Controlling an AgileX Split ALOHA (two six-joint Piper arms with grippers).
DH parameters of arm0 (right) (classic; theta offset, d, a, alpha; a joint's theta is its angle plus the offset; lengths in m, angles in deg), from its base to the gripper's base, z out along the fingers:
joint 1: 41.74 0.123 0 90
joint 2: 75.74 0 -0.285 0
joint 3: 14.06 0 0.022 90
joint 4: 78.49 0.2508 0 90
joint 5: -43.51 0 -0.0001 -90
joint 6: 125.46 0.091 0 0
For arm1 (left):
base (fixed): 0 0 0 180
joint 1: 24.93 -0.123 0 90
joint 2: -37.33 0 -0.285 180
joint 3: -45.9 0 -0.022 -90
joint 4: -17.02 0.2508 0 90
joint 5: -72.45 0 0.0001 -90
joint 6: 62.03 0.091 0 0
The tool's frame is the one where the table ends.
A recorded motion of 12 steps. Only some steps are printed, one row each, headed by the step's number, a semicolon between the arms.
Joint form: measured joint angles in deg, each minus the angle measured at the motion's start. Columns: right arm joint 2, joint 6, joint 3, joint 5, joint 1, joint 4; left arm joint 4, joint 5, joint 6, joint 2, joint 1, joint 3.
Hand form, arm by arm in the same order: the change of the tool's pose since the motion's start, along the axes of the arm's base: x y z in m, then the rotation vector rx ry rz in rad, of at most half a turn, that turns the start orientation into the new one. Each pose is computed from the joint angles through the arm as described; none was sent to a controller.
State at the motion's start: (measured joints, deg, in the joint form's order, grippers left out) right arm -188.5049 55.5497 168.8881 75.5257 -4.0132 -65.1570; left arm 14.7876 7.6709 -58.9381 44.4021 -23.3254 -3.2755
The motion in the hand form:
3: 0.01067 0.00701 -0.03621 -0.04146 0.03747 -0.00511; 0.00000 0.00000 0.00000 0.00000 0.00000 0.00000
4: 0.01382 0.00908 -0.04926 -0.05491 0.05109 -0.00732; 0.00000 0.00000 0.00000 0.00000 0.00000 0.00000
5: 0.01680 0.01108 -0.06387 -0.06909 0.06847 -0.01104; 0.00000 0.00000 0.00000 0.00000 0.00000 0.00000
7: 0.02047 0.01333 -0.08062 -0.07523 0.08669 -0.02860; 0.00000 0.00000 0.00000 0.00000 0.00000 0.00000
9: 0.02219 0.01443 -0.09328 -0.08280 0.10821 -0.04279; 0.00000 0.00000 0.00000 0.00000 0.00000 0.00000
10: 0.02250 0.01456 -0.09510 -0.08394 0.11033 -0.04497; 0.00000 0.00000 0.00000 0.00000 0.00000 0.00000
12: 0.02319 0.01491 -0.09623 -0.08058 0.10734 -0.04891; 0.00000 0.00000 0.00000 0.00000 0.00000 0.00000
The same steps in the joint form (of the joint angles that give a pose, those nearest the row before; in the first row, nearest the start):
3: -5.23 0.00 0.00 -2.14 0.00 -0.41; 0.00 0.00 0.00 0.00 0.00 0.00
4: -7.08 0.00 0.00 -2.92 0.00 -0.47; 0.00 0.00 0.00 0.00 0.00 0.00
5: -9.13 0.08 0.00 -3.71 0.00 -0.47; 0.00 0.00 0.00 0.00 0.00 0.00
7: -11.50 0.97 0.00 -5.18 0.00 -0.47; 0.00 0.00 0.00 0.00 0.00 0.00
9: -13.23 1.83 0.00 -5.78 0.00 -0.47; 0.00 0.00 0.00 0.00 0.00 0.00
10: -13.48 1.98 0.00 -5.91 0.00 -0.53; 0.00 0.00 0.00 0.00 0.00 0.00
12: -13.68 2.15 0.00 -6.39 0.00 -0.53; 0.00 0.00 0.00 0.00 0.00 0.00

